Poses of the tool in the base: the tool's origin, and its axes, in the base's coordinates. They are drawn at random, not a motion.
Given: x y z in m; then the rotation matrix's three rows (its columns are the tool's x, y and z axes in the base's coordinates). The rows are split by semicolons.
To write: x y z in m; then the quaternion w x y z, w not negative. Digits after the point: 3 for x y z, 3 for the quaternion.
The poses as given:
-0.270 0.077 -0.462; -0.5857 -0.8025 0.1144; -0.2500 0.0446 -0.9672; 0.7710 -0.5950 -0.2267
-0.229 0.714 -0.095; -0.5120 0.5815 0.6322; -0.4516 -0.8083 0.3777; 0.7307 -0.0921 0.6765
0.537 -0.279 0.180; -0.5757 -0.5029 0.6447; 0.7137 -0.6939 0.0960; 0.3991 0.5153 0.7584
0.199 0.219 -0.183; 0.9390 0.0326 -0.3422; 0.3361 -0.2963 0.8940; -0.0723 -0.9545 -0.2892
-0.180 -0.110 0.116; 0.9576 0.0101 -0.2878; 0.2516 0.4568 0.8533; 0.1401 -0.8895 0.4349
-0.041 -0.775 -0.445; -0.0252 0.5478 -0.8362; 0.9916 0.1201 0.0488; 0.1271 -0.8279 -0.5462
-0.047 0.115 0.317; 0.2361 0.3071 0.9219; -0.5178 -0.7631 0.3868; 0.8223 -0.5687 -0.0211
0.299 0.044 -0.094; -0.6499 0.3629 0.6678; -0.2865 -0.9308 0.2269; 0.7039 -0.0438 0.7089
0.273 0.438 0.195; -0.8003 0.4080 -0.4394; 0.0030 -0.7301 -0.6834; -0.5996 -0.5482 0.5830
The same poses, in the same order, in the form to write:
-0.270 0.077 -0.462 0.241 0.386 -0.681 0.573
-0.229 0.714 -0.095 0.298 -0.394 -0.082 -0.866
0.537 -0.279 0.180 0.350 0.300 0.176 0.870
0.199 0.219 -0.183 0.582 -0.794 -0.116 0.130
-0.180 -0.110 0.116 0.844 -0.516 -0.127 0.072
-0.041 -0.775 -0.445 0.370 -0.592 -0.650 0.300
-0.047 0.115 0.317 0.336 -0.711 0.074 -0.614
0.299 0.044 -0.094 0.179 -0.378 -0.050 -0.907
0.273 0.438 0.195 0.115 0.294 0.349 -0.882

